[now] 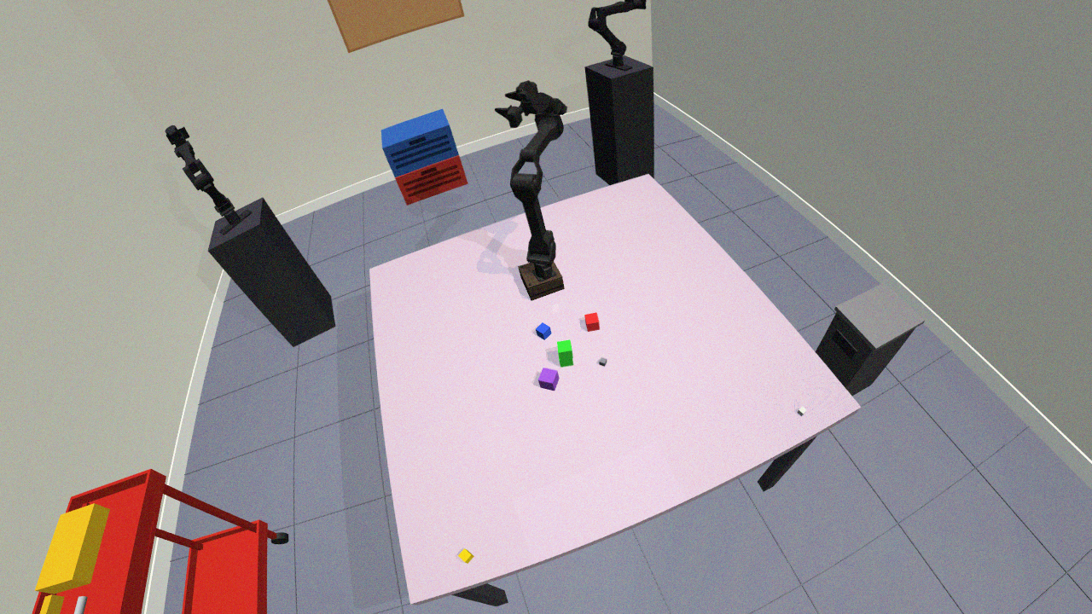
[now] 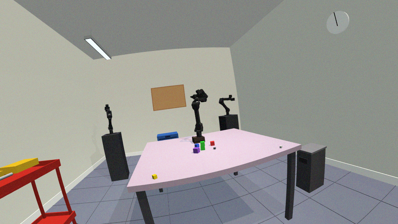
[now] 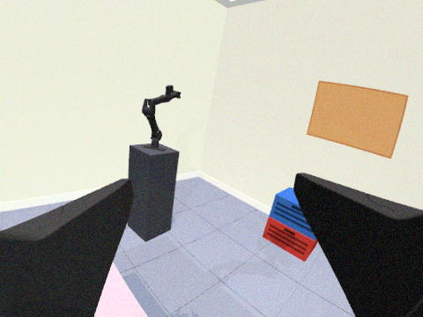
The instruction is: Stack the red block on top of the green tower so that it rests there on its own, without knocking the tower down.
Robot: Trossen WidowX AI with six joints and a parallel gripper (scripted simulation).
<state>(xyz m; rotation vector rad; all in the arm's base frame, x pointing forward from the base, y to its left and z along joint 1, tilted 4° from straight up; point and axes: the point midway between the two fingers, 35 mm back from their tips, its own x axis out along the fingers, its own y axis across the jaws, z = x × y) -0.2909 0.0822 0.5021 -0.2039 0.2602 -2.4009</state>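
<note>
Now: the red block 580 mm ahead of my gripper tip, 530 mm below it and 40 mm to the right of it. The rest, counted from my gripper tip: blue block (530 mm below, 530 mm ahead, 190 mm to the right); purple block (700 mm ahead, 530 mm below, 250 mm to the right); small grey cube (720 mm ahead, 540 mm below, 90 mm to the right).
</note>
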